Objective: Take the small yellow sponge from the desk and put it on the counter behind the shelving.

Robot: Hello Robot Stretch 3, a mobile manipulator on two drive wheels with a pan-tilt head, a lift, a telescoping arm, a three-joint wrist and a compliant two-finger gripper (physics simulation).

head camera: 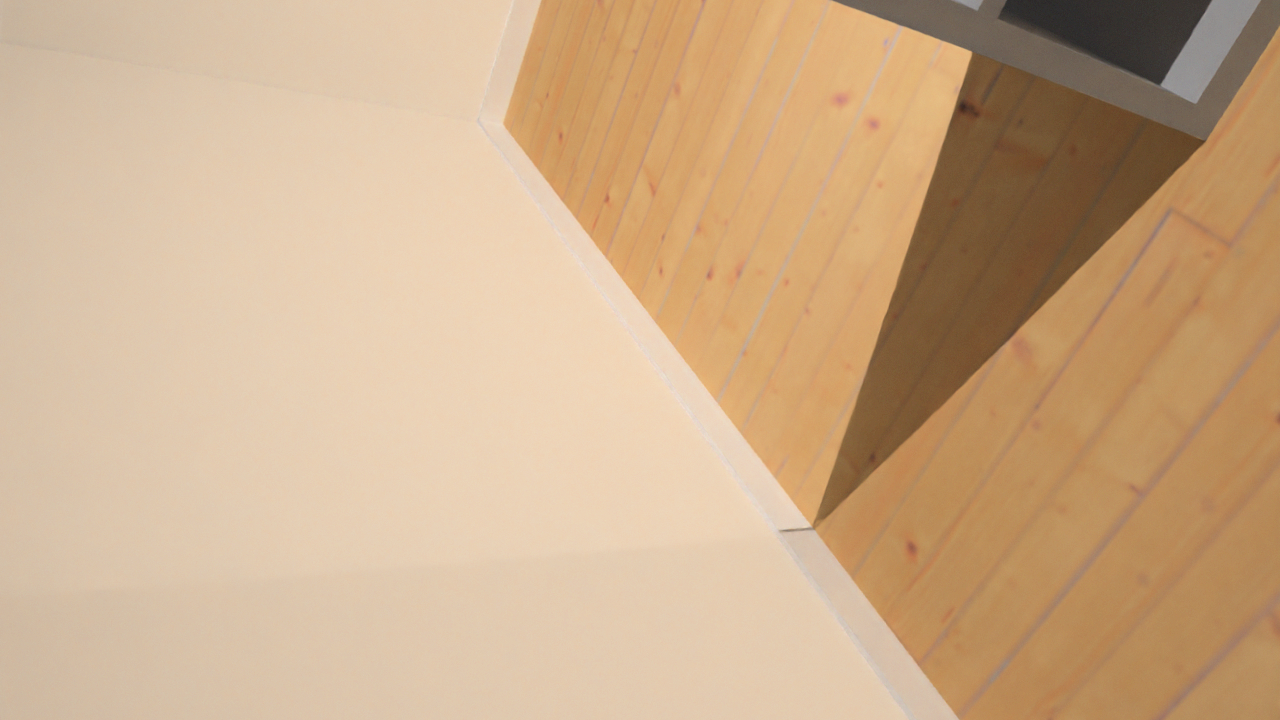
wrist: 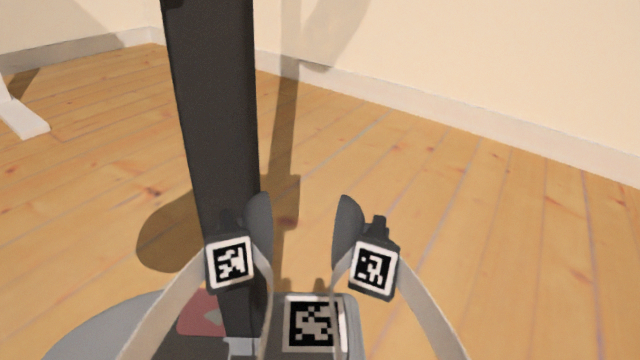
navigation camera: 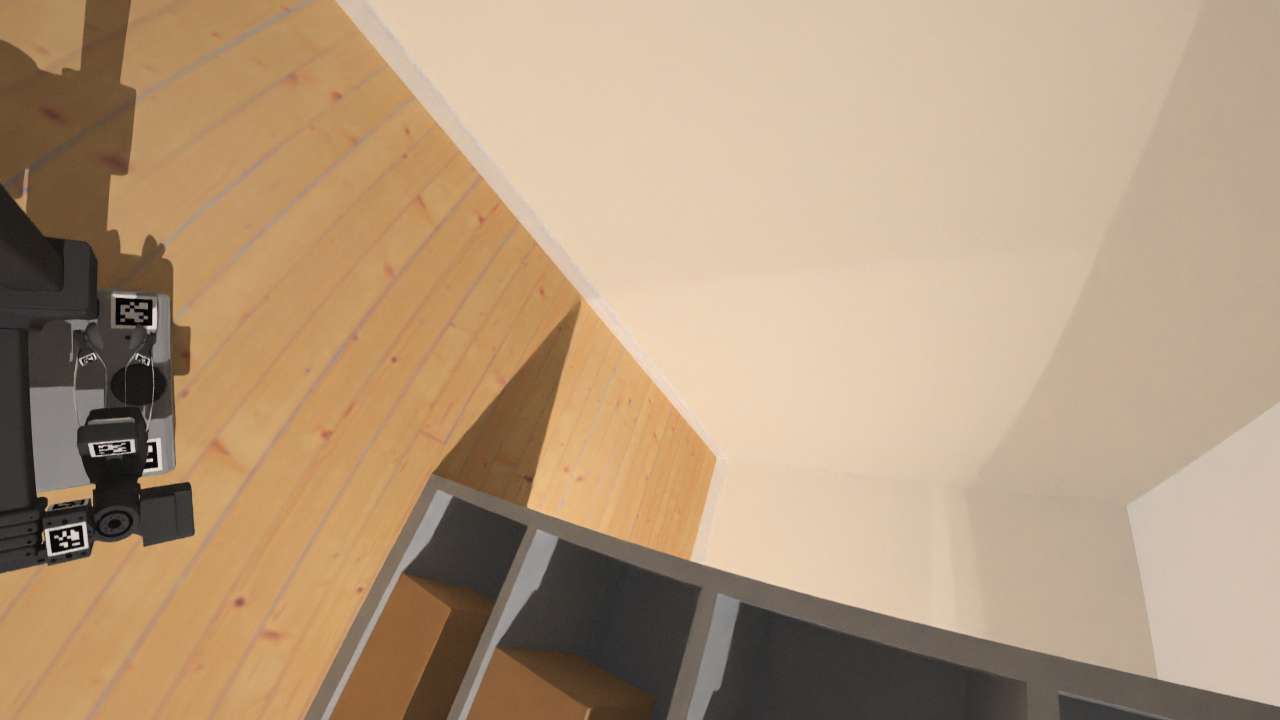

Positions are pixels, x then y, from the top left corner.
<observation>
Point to my gripper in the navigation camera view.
117, 324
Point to a grey shelving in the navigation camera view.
688, 634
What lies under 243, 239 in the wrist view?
My gripper.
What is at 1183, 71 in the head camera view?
A grey shelving.
</observation>
